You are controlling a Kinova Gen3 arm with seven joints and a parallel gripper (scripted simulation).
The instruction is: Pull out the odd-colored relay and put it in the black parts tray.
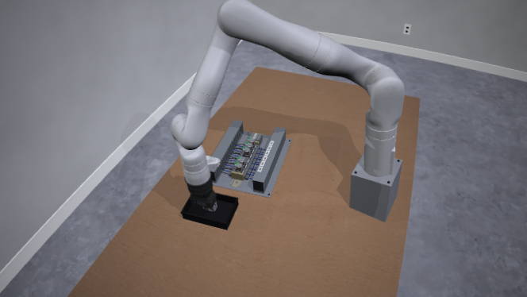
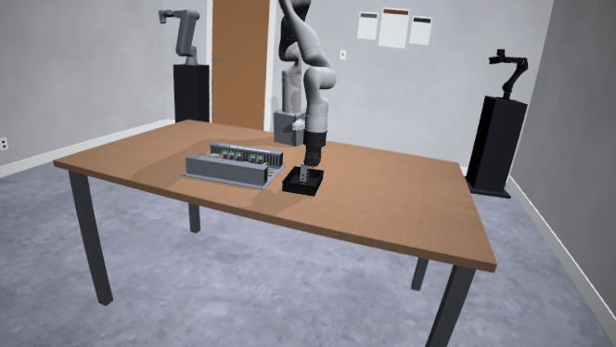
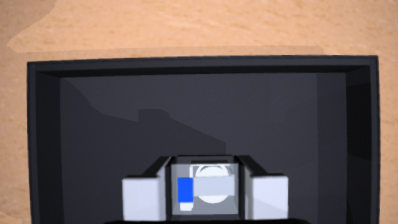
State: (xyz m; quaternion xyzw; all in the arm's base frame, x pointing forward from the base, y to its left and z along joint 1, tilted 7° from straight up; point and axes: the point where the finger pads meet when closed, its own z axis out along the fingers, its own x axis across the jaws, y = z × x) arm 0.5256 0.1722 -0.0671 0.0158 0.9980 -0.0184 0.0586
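Right now my hand is 10 mm above the k4 relay. From my hand the other things lie so: black parts tray: 20 mm below; k3 relay: 50 mm behind, 260 mm to the right, 10 mm above; grey relay panel: 50 mm behind, 270 mm to the right, 10 mm below.
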